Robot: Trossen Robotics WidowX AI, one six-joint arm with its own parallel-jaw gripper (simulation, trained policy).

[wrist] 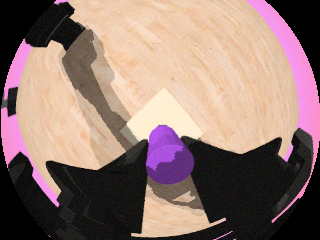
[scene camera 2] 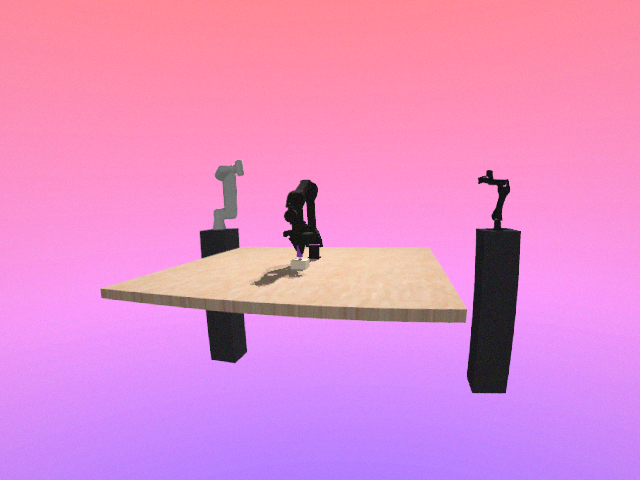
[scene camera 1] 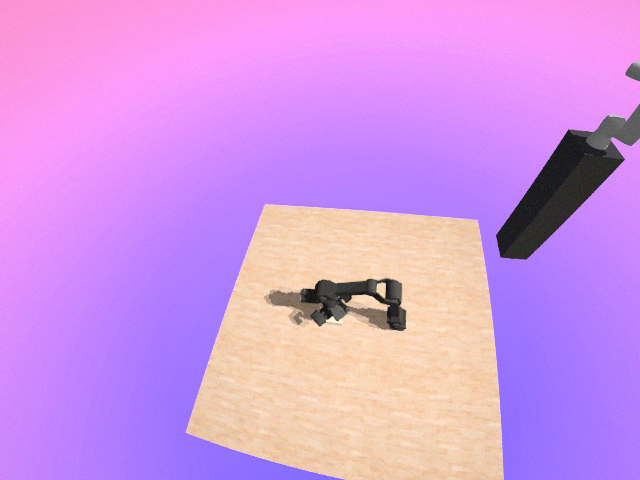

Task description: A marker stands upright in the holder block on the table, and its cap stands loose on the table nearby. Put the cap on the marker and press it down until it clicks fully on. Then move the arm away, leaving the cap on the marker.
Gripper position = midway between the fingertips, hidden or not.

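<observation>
My gripper (wrist: pixel 164 142). Purple cap (wrist: pixel 169 161), hidden from scene camera 1 by my gripper.
</observation>
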